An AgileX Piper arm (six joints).
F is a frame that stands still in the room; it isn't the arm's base.
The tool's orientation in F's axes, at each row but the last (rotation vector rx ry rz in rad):
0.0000, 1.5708, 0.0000
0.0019, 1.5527, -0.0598
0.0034, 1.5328, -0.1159
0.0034, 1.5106, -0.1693
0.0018, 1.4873, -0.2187
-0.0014, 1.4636, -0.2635
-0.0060, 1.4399, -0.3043
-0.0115, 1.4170, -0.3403
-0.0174, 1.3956, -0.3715
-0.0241, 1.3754, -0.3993
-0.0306, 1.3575, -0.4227
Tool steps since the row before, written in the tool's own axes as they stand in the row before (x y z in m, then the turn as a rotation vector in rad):
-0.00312, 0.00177, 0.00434, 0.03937, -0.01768, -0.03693
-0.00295, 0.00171, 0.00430, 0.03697, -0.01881, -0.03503
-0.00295, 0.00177, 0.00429, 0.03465, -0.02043, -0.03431
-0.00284, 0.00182, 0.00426, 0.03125, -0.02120, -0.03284
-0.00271, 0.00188, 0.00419, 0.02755, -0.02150, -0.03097
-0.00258, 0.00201, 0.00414, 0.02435, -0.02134, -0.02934
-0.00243, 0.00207, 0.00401, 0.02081, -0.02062, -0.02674
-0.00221, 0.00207, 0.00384, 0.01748, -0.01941, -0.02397
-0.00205, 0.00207, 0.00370, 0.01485, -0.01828, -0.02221
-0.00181, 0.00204, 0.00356, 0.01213, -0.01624, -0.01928
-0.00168, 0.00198, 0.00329, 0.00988, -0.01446, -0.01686
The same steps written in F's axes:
0.00434, 0.00177, 0.00312, -0.03693, -0.01768, -0.03937
0.00431, 0.00165, 0.00296, -0.03512, -0.01879, -0.03690
0.00431, 0.00166, 0.00298, -0.03461, -0.02029, -0.03444
0.00429, 0.00165, 0.00290, -0.03340, -0.02084, -0.03089
0.00423, 0.00167, 0.00279, -0.03185, -0.02085, -0.02704
0.00420, 0.00175, 0.00267, -0.03049, -0.02038, -0.02374
0.00409, 0.00178, 0.00253, -0.02816, -0.01942, -0.02008
0.00393, 0.00175, 0.00232, -0.02559, -0.01801, -0.01667
0.00380, 0.00173, 0.00217, -0.02395, -0.01660, -0.01409
0.00368, 0.00167, 0.00194, -0.02100, -0.01454, -0.01142
0.00342, 0.00163, 0.00179, -0.01854, -0.01273, -0.00924

